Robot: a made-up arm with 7 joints.
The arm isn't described. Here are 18 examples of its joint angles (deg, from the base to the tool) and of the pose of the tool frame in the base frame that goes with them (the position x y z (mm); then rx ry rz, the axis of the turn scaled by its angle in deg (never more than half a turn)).
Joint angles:
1: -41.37 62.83 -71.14 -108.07 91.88 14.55 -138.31
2: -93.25 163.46 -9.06 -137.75 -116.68 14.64 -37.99
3: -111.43 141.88 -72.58 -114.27 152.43 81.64 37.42
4: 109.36 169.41 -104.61 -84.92 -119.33 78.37 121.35
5: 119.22 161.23 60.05 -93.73 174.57 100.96 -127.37
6: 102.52 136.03 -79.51 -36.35 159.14 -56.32 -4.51
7: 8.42 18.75 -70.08 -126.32 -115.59 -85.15 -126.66
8: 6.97 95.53 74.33 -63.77 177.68 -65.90 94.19
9: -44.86 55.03 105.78 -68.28 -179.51 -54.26 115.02
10: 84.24 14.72 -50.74 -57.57 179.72 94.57 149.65
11: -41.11 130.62 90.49 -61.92 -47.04 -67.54 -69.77
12: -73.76 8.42 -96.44 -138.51 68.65 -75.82 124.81
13: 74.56 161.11 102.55 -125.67 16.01 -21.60 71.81
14: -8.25 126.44 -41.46 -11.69 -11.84 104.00 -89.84
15: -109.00 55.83 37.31 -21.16 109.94 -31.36 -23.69
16: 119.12 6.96 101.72 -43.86 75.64 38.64 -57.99
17: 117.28 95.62 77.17 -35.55 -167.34 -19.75 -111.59
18: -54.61 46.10 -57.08 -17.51 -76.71 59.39 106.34
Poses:
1: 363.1 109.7 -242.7 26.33 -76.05 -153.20
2: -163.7 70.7 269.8 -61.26 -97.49 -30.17
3: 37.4 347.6 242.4 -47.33 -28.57 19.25
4: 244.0 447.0 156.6 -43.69 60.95 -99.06
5: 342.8 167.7 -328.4 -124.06 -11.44 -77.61
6: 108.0 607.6 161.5 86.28 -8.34 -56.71
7: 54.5 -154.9 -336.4 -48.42 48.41 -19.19
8: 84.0 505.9 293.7 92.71 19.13 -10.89
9: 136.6 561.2 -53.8 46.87 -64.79 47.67
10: -514.1 -154.6 -277.8 -8.99 -73.07 -8.32
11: -284.5 276.2 443.9 -115.88 -42.18 -7.26
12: 146.9 -234.6 -160.6 -111.30 120.03 8.00
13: 340.8 -94.2 131.3 -68.47 -67.28 -107.71
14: 28.1 544.4 354.9 16.54 127.72 47.55
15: 426.5 320.6 369.5 80.52 109.91 -102.32
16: -525.7 -62.5 338.6 98.79 32.42 73.88
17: -11.4 611.6 184.0 99.03 -34.47 31.72
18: 527.6 308.5 -221.6 91.77 -88.37 -8.06
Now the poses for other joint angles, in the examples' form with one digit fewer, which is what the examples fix.
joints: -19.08 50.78 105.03 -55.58 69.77 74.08 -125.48
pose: 60 580 -175 57.8 -85.0 -14.1
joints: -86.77 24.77 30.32 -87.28 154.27 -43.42 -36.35
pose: 430 95 286 133.5 84.3 -76.5
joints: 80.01 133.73 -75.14 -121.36 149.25 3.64 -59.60
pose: -123 375 35 3.7 67.1 12.8
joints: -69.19 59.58 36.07 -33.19 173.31 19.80 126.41
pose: 437 449 133 108.0 -89.8 -0.4
